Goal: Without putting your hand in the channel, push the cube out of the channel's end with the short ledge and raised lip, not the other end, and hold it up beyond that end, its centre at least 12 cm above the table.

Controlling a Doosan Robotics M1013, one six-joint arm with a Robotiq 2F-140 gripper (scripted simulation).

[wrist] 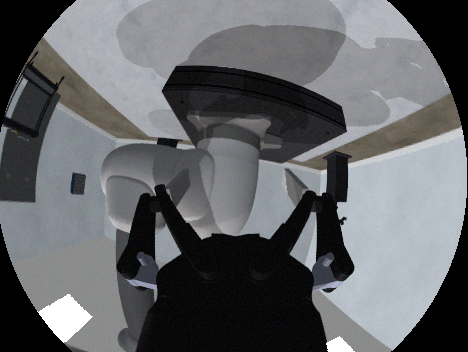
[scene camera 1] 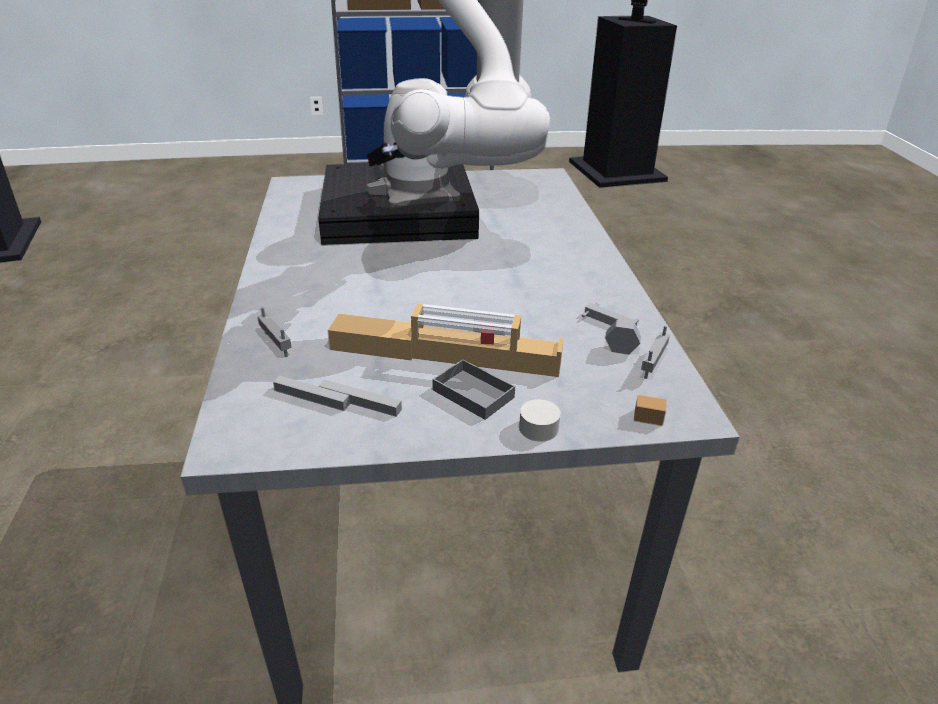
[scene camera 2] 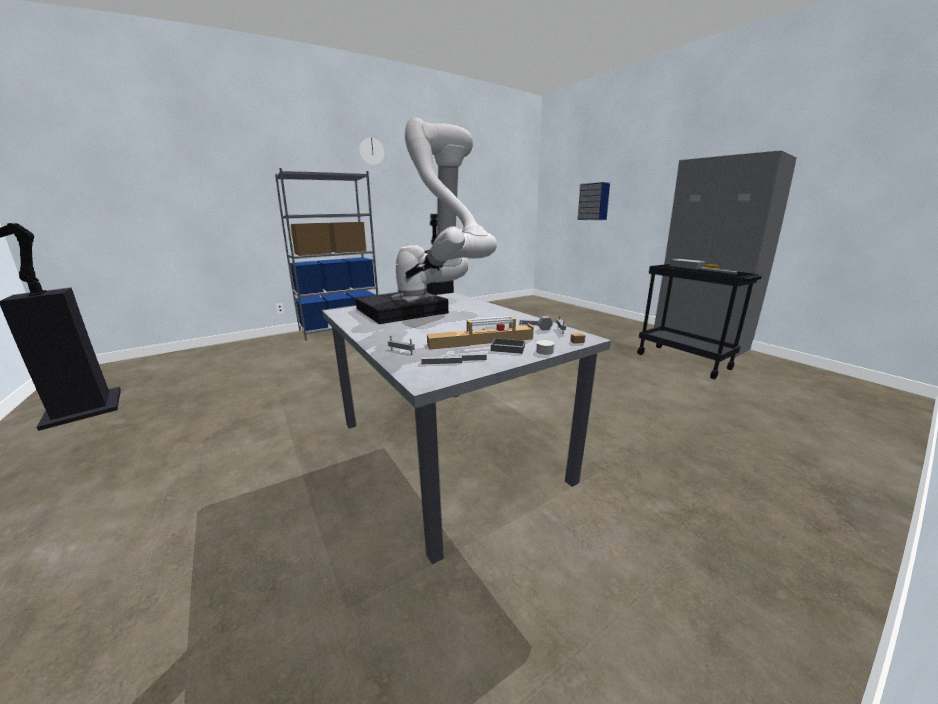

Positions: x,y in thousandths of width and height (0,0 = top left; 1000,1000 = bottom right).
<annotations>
A grey tray (scene camera 1: 510,556): 1.23 m from the lens. A wooden block (scene camera 1: 695,583): 1.19 m from the lens. A grey hexagon (scene camera 1: 665,479) is 1.34 m from the lens. A wooden channel (scene camera 1: 422,482): 1.29 m from the lens. The marked spots on the grey hexagon and the wooden block are 0.21 m apart.
</annotations>
